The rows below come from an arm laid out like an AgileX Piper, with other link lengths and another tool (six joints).
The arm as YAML. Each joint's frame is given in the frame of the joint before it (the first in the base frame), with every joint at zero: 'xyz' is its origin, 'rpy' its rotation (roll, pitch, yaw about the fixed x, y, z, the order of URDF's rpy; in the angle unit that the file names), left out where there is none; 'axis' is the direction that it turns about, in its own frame. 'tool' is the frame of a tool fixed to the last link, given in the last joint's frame.
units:
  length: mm
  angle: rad
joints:
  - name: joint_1
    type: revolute
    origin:
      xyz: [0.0, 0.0, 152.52]
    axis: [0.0, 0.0, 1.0]
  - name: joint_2
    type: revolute
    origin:
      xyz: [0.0, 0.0, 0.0]
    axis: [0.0, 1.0, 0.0]
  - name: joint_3
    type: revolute
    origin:
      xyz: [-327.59, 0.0, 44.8]
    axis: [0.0, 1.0, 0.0]
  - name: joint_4
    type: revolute
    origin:
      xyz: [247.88, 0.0, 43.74]
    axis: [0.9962, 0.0, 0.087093]
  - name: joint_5
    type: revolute
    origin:
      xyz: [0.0, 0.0, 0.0]
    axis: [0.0, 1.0, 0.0]
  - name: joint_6
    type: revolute
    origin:
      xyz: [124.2, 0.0, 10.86]
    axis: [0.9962, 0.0, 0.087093]
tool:
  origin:
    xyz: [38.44, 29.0, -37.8]
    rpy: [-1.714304, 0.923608, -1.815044]
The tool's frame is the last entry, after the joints.
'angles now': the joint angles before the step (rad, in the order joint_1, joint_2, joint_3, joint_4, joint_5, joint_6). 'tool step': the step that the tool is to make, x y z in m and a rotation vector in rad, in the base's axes. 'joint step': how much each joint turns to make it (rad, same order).
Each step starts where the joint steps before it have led.
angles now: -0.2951, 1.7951, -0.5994, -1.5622, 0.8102, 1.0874
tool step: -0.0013, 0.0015, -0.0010, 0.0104, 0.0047, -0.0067
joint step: 0.0000, 0.0001, 0.0000, 0.0171, -0.0045, -0.0104
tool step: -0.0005, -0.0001, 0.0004, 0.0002, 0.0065, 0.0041
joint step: -0.0002, -0.0010, 0.0001, 0.0024, -0.0002, -0.0100
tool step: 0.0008, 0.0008, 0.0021, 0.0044, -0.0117, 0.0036
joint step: 0.0001, -0.0117, 0.0000, 0.0022, -0.0083, -0.0028
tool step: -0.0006, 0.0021, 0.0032, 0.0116, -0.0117, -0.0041
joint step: 0.0000, -0.0188, -0.0007, 0.0224, -0.0104, -0.0170
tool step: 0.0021, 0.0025, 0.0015, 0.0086, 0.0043, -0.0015
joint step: 0.0085, -0.0023, -0.0122, 0.0333, 0.0001, -0.0299
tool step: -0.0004, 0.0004, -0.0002, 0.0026, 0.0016, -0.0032
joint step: 0.0001, 0.0002, -0.0005, 0.0065, 0.0000, -0.0037
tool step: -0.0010, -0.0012, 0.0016, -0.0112, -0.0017, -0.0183
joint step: -0.0002, 0.0000, -0.0034, 0.0078, 0.0176, 0.0043
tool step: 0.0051, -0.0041, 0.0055, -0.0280, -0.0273, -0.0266
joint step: 0.0001, -0.0003, -0.0225, 0.0002, 0.0286, 0.0195
